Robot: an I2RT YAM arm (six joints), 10 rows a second.
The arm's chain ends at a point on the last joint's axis. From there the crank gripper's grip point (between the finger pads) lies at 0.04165 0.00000 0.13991 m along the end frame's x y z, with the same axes.
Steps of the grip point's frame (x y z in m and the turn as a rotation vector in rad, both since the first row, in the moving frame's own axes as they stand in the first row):
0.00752 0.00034 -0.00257 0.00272 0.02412 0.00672
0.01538 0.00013 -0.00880 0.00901 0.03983 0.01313
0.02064 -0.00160 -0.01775 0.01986 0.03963 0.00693
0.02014 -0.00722 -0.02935 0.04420 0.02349 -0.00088
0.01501 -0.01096 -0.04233 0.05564 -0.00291 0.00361
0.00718 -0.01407 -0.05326 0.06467 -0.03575 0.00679
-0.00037 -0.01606 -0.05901 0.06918 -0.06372 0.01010
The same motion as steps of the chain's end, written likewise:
0.00416 0.00043 -0.00152 0.00272 0.02412 0.00672
0.00984 0.00080 -0.00703 0.00901 0.03983 0.01313
0.01512 0.00085 -0.01597 0.01986 0.03963 0.00693
0.01687 -0.00102 -0.02820 0.04420 0.02349 -0.00088
0.01540 -0.00333 -0.04224 0.05564 -0.00291 0.00361
0.01217 -0.00525 -0.05437 0.06467 -0.03575 0.00679
0.00857 -0.00668 -0.06106 0.06918 -0.06372 0.01010

